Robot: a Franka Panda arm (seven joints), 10 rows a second.
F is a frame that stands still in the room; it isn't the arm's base.
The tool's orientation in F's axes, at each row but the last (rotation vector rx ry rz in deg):
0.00, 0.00, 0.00
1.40, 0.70, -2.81
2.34, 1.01, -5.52
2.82, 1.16, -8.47
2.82, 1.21, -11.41
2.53, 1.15, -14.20
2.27, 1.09, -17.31
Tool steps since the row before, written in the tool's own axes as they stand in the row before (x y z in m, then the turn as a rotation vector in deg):
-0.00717, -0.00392, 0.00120, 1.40, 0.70, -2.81
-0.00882, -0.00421, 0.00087, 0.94, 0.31, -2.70
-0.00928, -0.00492, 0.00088, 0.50, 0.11, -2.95
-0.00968, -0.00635, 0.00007, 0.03, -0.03, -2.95
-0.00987, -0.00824, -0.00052, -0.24, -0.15, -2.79
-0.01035, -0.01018, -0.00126, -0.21, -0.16, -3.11
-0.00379, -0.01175, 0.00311, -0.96, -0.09, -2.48
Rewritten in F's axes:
-0.00717, -0.00392, 0.00120, 1.40, 0.70, -2.81
-0.00901, -0.00379, 0.00088, 0.92, 0.33, -2.70
-0.00970, -0.00404, 0.00086, 0.46, 0.18, -2.95
-0.01051, -0.00486, 0.00000, -0.02, 0.11, -2.95
-0.01131, -0.00609, -0.00065, -0.31, 0.04, -2.79
-0.01255, -0.00727, -0.00142, -0.29, 0.04, -3.11
-0.00708, -0.01021, 0.00278, -0.97, 0.30, -2.46

